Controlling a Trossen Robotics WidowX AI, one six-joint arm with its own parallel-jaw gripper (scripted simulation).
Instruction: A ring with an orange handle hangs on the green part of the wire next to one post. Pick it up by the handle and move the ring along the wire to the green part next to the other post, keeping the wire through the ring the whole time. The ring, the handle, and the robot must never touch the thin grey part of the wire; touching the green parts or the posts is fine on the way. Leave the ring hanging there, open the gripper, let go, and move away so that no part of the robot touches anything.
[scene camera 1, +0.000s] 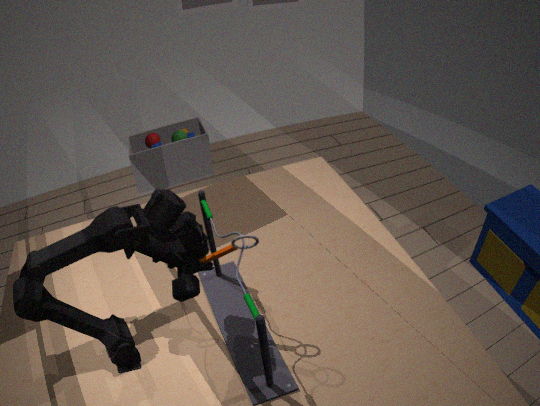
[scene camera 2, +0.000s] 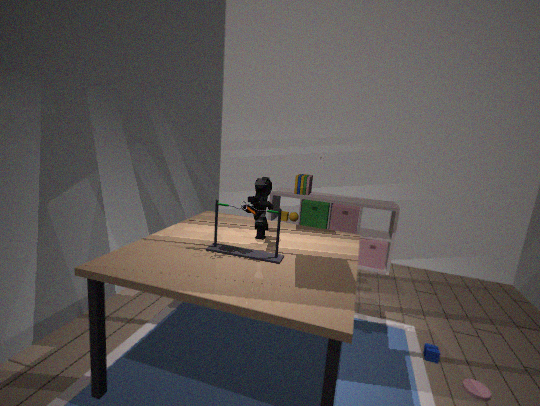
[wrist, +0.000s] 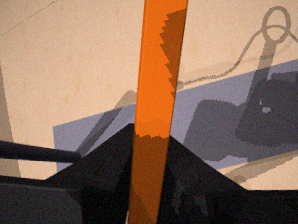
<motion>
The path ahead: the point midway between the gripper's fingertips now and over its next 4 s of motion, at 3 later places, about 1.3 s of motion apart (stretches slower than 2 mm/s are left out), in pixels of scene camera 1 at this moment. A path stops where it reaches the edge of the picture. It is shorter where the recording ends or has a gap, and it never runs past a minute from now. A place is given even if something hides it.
My gripper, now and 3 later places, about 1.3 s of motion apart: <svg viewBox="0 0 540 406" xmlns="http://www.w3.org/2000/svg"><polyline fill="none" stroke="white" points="212,267 233,295 223,294 211,268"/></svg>
</motion>
